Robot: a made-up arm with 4 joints.
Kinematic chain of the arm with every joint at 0, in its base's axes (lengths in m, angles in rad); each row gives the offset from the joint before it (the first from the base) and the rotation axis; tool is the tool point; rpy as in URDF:
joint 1: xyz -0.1 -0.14 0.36 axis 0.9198 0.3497 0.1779
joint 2: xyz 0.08 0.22 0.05 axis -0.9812 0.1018 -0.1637
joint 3: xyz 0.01 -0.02 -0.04 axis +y
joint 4: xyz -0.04 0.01 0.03 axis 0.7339 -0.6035 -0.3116
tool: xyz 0.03 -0.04 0 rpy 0.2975 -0.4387 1.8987
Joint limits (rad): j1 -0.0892..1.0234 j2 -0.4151..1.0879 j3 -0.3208..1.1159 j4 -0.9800..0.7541
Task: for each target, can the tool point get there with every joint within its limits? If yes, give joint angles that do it. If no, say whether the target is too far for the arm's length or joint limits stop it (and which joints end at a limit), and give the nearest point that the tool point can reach.
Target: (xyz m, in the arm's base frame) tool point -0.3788 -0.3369 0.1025
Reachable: no: too far | nearest point -0.0292 0.0289 0.3662 | short by 0.571 m
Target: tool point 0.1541 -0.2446 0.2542
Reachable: no: joint limits stop it (at a limit: joint 1, joint 3) | nearest point 0.0163 0.0335 0.3758 | short by 0.333 m
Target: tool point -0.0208 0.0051 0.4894
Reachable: yes | joints 0.4098 0.8040 0.0159 -0.0809
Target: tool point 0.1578 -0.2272 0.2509
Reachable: no: joint limits stop it (at a limit: joint 1, joint 3) | nearest point 0.0171 0.0345 0.3744 | short by 0.322 m
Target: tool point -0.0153 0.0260 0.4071
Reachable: yes | joints 0.0994 -0.0643 0.3822 0.4055
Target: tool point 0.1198 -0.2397 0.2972
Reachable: no: joint limits stop it (at a limit: joint 1, joint 3) | nearest point 0.0233 -0.0596 0.5055 | short by 0.292 m
